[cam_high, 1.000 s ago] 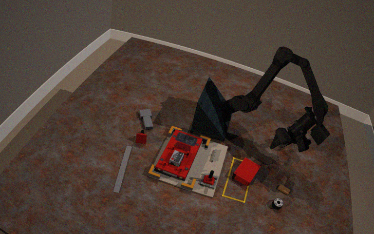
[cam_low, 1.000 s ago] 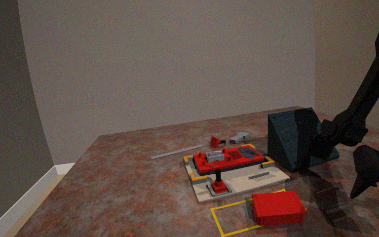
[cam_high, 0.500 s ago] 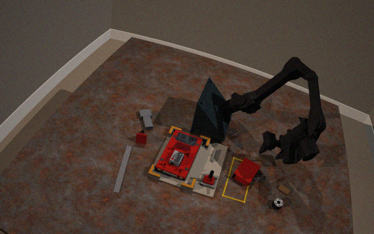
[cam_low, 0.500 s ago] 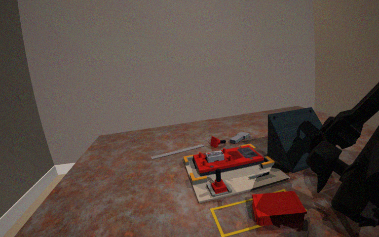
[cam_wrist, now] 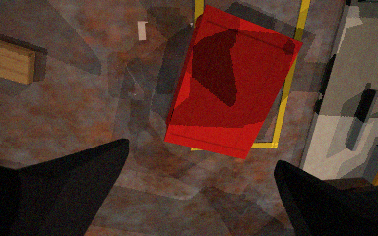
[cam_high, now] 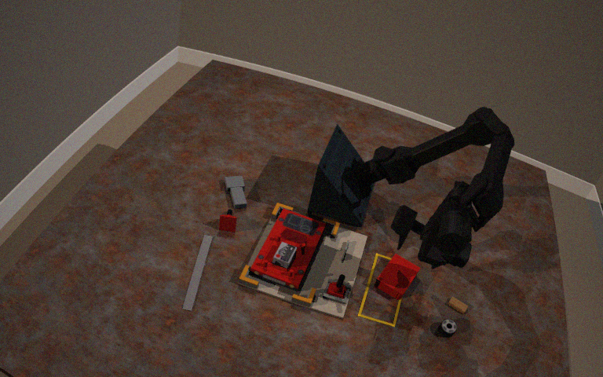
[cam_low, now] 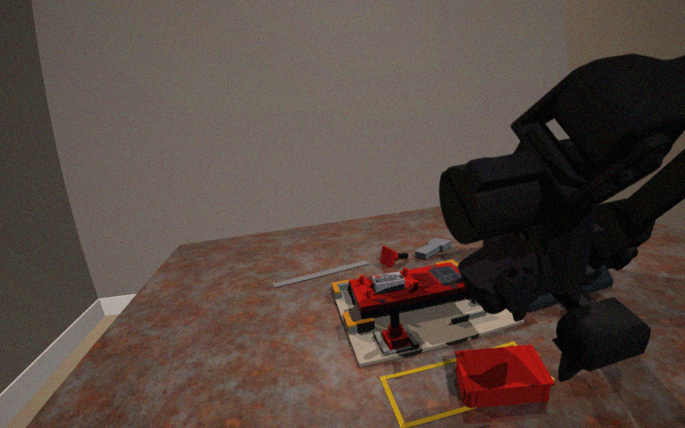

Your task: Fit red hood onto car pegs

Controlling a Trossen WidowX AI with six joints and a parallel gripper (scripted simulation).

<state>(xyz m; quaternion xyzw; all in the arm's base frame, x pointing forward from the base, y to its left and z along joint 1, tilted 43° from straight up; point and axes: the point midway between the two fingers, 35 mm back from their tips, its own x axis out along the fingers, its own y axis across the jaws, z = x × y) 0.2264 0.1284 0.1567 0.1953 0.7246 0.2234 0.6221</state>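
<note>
My gripper tip is 30 mm short of the red hood, 20 mm to the left of it and 40 mm above it. Also, from my gripper tip: baseplate 80 mm ahead, 240 mm to the right, 50 mm below; then wooden block 40 mm ahead, 140 mm to the left, 50 mm below; then black-and-white wheel 120 mm ahead, 130 mm to the left, 50 mm below.
</note>
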